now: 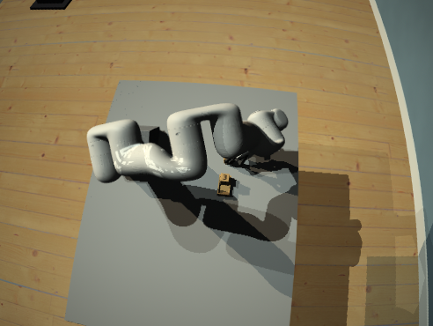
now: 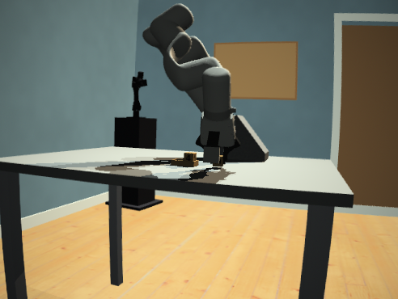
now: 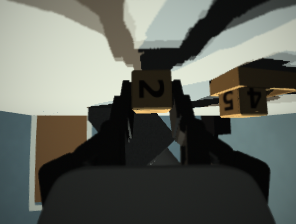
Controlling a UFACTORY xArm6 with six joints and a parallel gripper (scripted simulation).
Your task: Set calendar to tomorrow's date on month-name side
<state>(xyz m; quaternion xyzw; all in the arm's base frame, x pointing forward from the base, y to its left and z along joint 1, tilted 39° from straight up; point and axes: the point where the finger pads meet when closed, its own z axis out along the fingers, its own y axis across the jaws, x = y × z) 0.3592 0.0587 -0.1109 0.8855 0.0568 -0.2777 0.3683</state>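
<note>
The wooden number cube is 20 mm below my hand and 10 mm behind it. From my hand the other things lie so: wooden calendar tray: 110 mm to the right, 30 mm below.
</note>
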